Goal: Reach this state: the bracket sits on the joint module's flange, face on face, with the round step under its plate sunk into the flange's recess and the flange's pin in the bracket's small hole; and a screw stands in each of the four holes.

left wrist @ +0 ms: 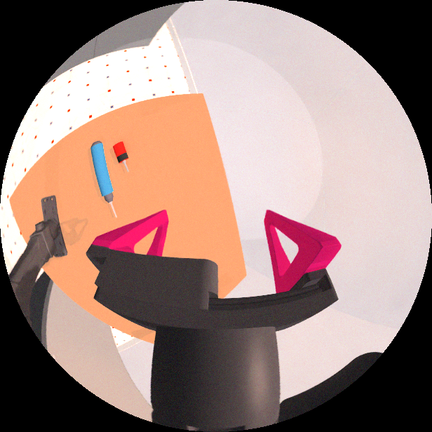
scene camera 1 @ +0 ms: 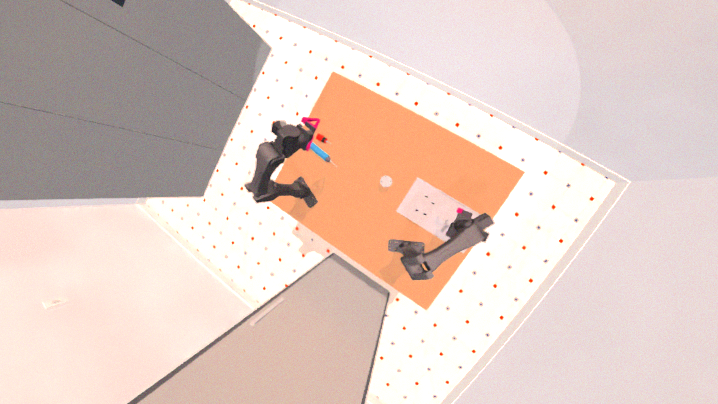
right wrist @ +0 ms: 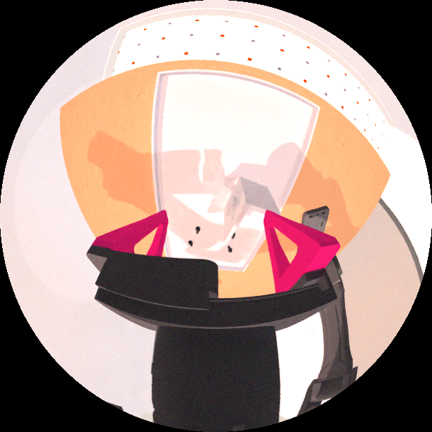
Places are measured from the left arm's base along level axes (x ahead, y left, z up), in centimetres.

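Pixels of known places: left gripper, fingertip midpoint: (scene camera 1: 315, 127); right gripper, fingertip midpoint: (scene camera 1: 454, 221); left arm's base, link origin: (scene camera 1: 305, 192); right arm's base, link origin: (scene camera 1: 406, 246).
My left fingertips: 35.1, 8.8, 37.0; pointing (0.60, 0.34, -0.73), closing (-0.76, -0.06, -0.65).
Observation:
Ahead of a thing's pixels: the offset from my left fingertips to its middle, as dx, dy, dz. Level surfaces: height alone.
The white round joint module @(+9.6, -32.5, -33.8) (scene camera 1: 385, 181) stands on the orange mat, left of the white tray @(+23.4, -63.6, -36.2) (scene camera 1: 441, 198) (right wrist: 225, 115). The pale grey angled bracket @(+20.8, -67.3, -33.1) (scene camera 1: 444, 225) (right wrist: 257, 192) is in the tray, apart from the module. Several black screws @(+22.8, -51.4, -36.2) (scene camera 1: 426, 196) (right wrist: 198, 229) lie loose in the tray's left part. My right gripper (scene camera 1: 453, 220) (right wrist: 215, 215) is open and empty above the tray near the bracket; the arm hides one finger in the scene view. My left gripper (scene camera 1: 314, 132) (left wrist: 215, 215) is open and empty at the mat's left edge, far from the module and tray.
A blue-handled screwdriver @(-12.6, +3.1, -35.0) (scene camera 1: 319, 152) (left wrist: 102, 172) and a short red and black one @(-6.7, +9.3, -35.3) (scene camera 1: 321, 138) (left wrist: 120, 151) lie on the orange mat @(dz -37.0) (scene camera 1: 371, 120) (left wrist: 165, 150) (right wrist: 110, 115) beside my left gripper. My right arm reaches over the tray's lower right.

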